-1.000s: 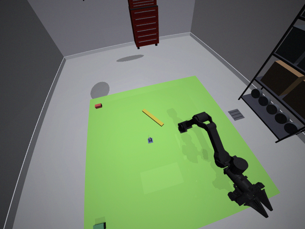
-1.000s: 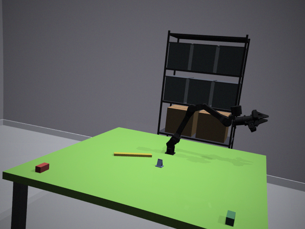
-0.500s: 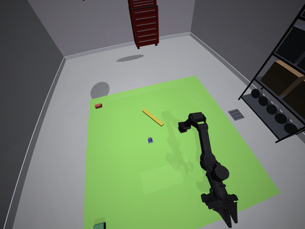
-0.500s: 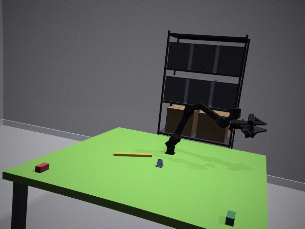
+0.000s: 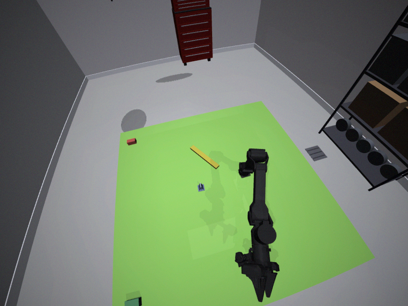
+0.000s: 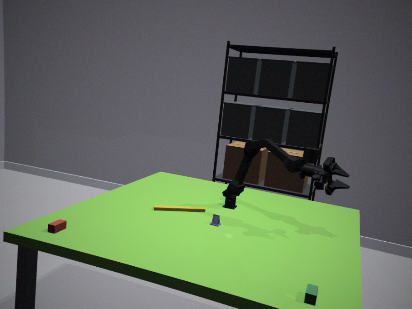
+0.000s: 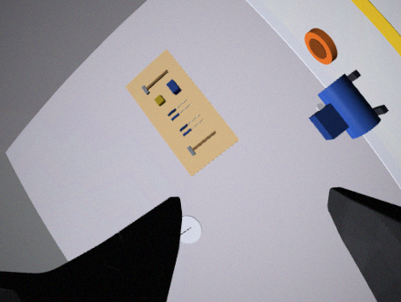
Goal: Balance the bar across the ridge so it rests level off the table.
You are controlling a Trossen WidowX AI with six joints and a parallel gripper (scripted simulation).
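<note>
My gripper tip is 76 cm to the left of the yellow bar, 28 cm above it and 1 cm short of it. The rest, counted from my gripper tip: red block: 106 cm to the right, 53 cm ahead, 27 cm below; then green block: 53 cm ahead, 27 cm below, 6 cm to the right.
</note>
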